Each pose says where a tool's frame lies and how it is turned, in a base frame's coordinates. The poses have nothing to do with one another.
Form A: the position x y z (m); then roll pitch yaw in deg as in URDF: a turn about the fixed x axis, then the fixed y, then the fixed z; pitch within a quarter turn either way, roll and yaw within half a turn.
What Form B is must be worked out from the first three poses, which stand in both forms.
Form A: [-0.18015 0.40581 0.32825 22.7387 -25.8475 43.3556]
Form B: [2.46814 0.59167 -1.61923 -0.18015 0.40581 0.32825]
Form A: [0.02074 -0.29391 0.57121 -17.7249 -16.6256 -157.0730]
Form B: [-2.34650 0.42093 -0.44050 0.02074 -0.29391 0.57121]
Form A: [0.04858 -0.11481 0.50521 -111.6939 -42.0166 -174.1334]
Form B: [-2.34076 1.84900 -1.72865 0.04858 -0.11481 0.50521]
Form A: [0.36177 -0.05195 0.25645 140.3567 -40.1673 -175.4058]
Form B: [2.49436 2.19991 2.31247 0.36177 -0.05195 0.25645]
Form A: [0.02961 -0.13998 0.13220 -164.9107 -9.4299 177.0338]
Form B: [-2.13868 2.83205 -2.16861 0.02961 -0.13998 0.13220]
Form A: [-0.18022 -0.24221 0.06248 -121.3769 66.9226 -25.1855]
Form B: [-0.34888 1.77633 1.64251 -0.18022 -0.24221 0.06248]
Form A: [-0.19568 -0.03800 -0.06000 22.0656 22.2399 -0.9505]
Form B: [0.74306 0.53980 -0.83626 -0.19568 -0.03800 -0.06000]
